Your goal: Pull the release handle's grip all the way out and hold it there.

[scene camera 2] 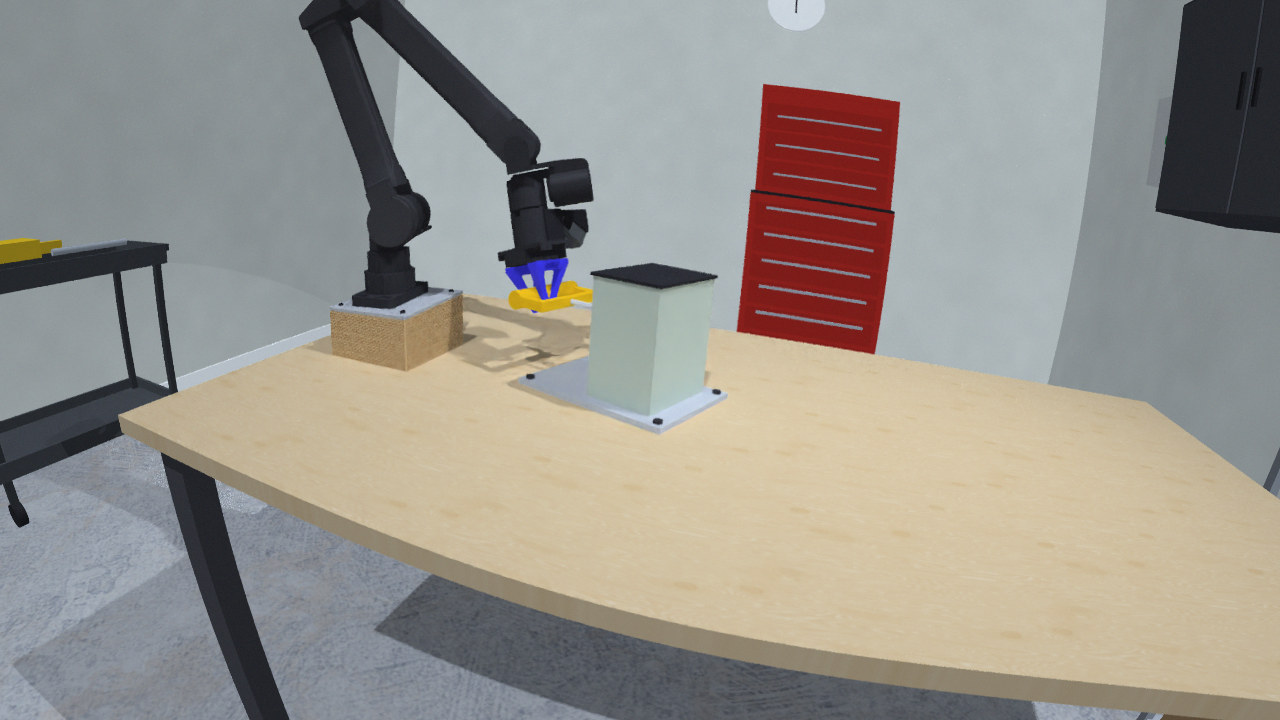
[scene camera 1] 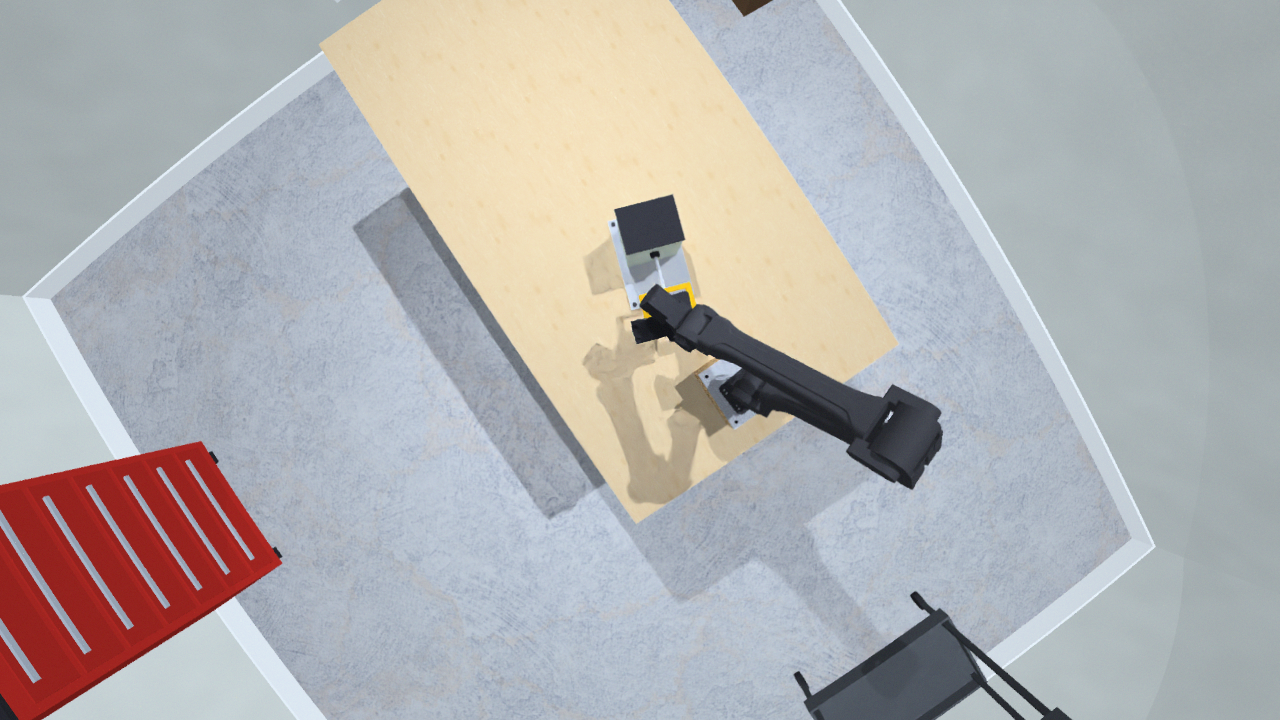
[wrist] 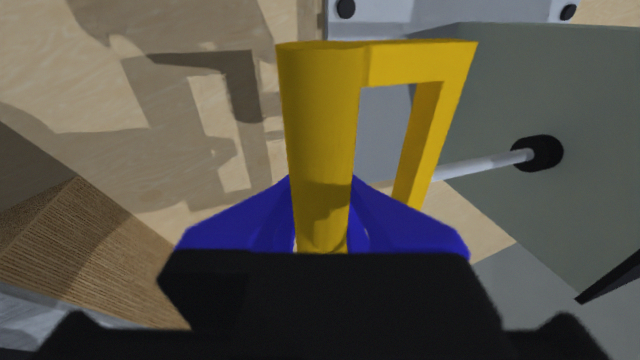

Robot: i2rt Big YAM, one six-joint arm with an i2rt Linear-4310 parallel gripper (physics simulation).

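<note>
The release handle's yellow grip (scene camera 1: 687, 291) (scene camera 2: 521, 300) (wrist: 320, 115) is a loop with a thick round bar, held level above the table. My gripper (scene camera 2: 542, 291) (wrist: 320, 180) points down, its blue fingers shut on the round bar, one on each side. A pale rod (scene camera 1: 659, 270) (scene camera 2: 580, 304) (wrist: 480, 165) runs from the loop's inner bar into a black collar (scene camera 1: 654, 255) (wrist: 546, 153) on the pale green housing (scene camera 2: 624, 344) (wrist: 505, 85). A length of rod shows between grip and housing. The fingertips are hidden in the scene camera 1 view.
The housing stands on a grey base plate (scene camera 1: 631, 282) (scene camera 2: 559, 380), bolted to the wooden table (scene camera 1: 537, 134) (scene camera 2: 805, 510). The arm's wooden mounting block (scene camera 2: 371, 338) (wrist: 95, 255) stands near the grip. A red tool chest (scene camera 1: 107, 537) (scene camera 2: 816, 259) and dark cart (scene camera 1: 904, 671) (scene camera 2: 80, 265) stand off the table.
</note>
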